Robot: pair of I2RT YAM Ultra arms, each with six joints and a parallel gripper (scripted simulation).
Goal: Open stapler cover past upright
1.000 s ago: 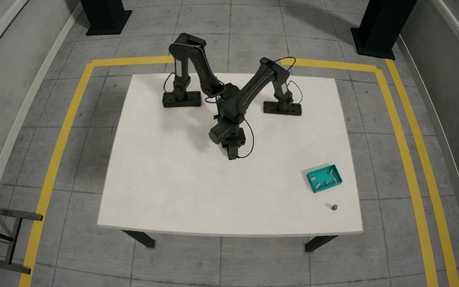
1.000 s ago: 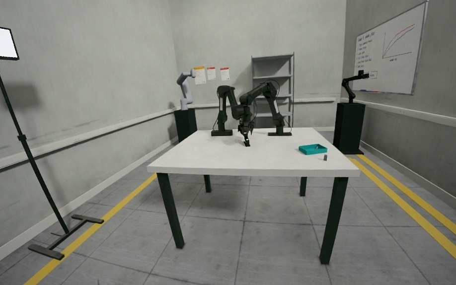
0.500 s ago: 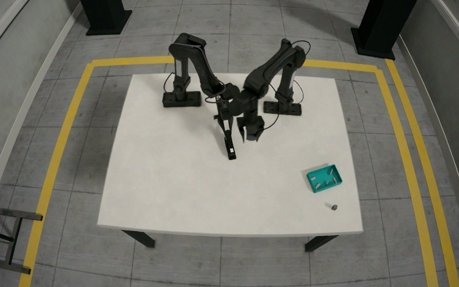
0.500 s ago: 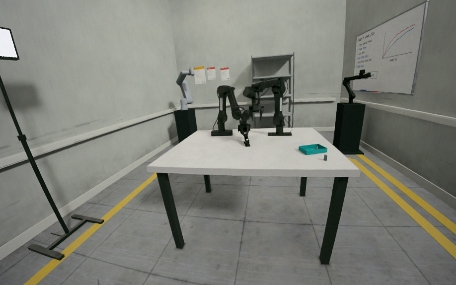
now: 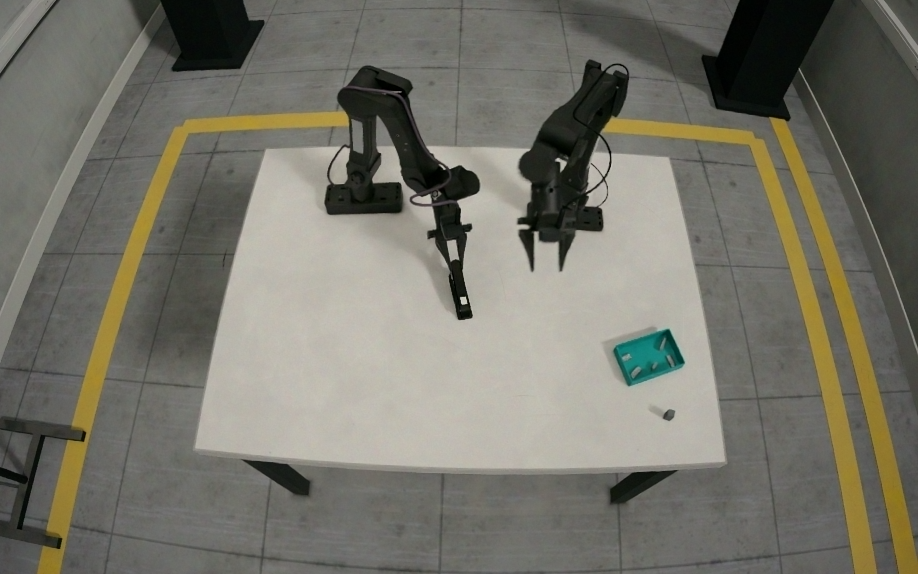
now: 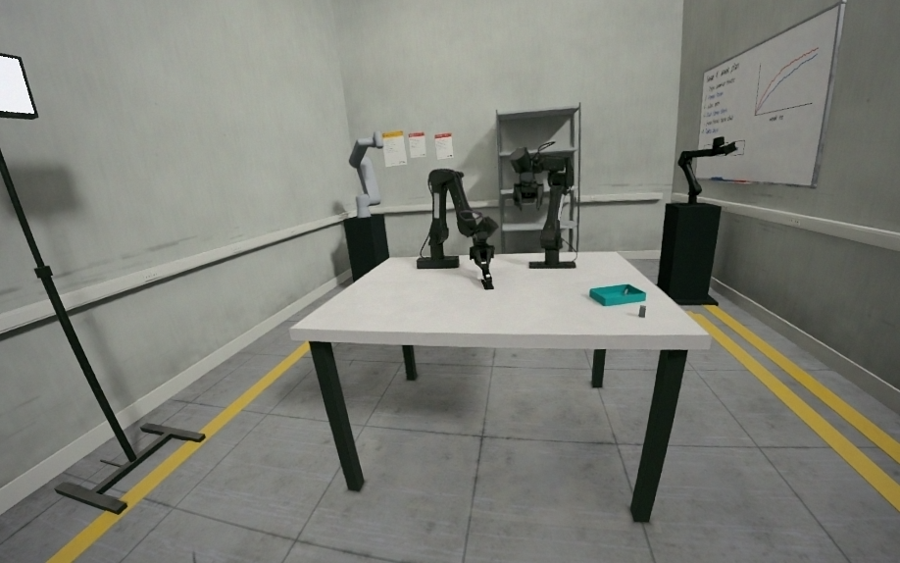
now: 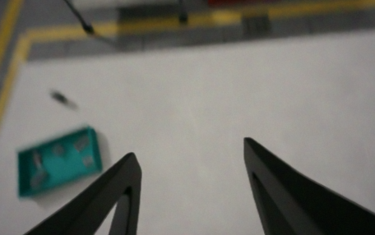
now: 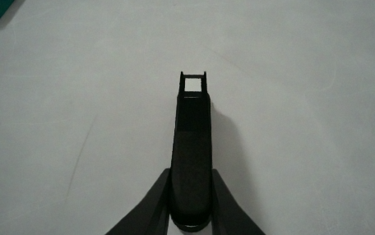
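My right hand is 40 mm short of the stapler cover, 10 mm to the right of it and 10 mm above it. The rest, counted from my right hand: teal tray 170 mm ahead, 460 mm to the left, 50 mm below; stapler 40 mm ahead, 10 mm to the left, 30 mm below; grey block 310 mm ahead, 500 mm to the left, 50 mm below.
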